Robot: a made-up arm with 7 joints.
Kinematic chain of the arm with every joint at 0, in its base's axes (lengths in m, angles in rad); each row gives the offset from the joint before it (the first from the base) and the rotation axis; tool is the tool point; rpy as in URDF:
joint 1: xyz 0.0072 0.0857 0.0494 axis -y
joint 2: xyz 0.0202 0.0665 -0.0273 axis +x
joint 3: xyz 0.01 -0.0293 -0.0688 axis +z
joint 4: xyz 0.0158 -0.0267 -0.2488 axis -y
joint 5: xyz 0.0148 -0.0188 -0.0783 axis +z
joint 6: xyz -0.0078 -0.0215 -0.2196 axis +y
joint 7: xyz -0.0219 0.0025 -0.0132 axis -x
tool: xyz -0.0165 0.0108 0.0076 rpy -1.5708 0 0
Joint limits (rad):
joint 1: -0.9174..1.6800
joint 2: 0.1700..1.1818
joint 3: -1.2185..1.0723
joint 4: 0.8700..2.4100
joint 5: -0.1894..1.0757
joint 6: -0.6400..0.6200
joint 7: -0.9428..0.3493
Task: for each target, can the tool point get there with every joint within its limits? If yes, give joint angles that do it. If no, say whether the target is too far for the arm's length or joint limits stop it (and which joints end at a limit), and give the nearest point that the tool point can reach.
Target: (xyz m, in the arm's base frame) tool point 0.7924 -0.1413 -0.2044
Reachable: no: too far | nearest point 0.5924 -0.0403 -0.1397 | short by 0.233 m
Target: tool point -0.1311 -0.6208 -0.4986
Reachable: no: too far | nearest point -0.1008 -0.1613 -0.3784 | short by 0.476 m
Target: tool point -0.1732 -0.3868 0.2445
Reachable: no: joint limits stop it (at a limit: joint 1, joint 2, joint 3, joint 5, joint 7) | nearest point -0.0944 -0.1019 -0.0589 | short by 0.424 m
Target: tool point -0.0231 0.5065 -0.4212
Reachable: yes | joints -0.7112 1.0510 -0.0446 1.0114 0.7545 0.1932 -0.4691
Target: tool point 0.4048 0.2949 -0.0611
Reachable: yes | joints 0.3782 0.3853 0.5276 1.8160 0.7197 0.3658 -0.2544
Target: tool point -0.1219 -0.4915 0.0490
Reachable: no: joint limits stop it (at a limit: joint 1, joint 2, joint 3, joint 5, joint 6, joint 7) | nearest point -0.1398 -0.1447 -0.1196 | short by 0.386 m
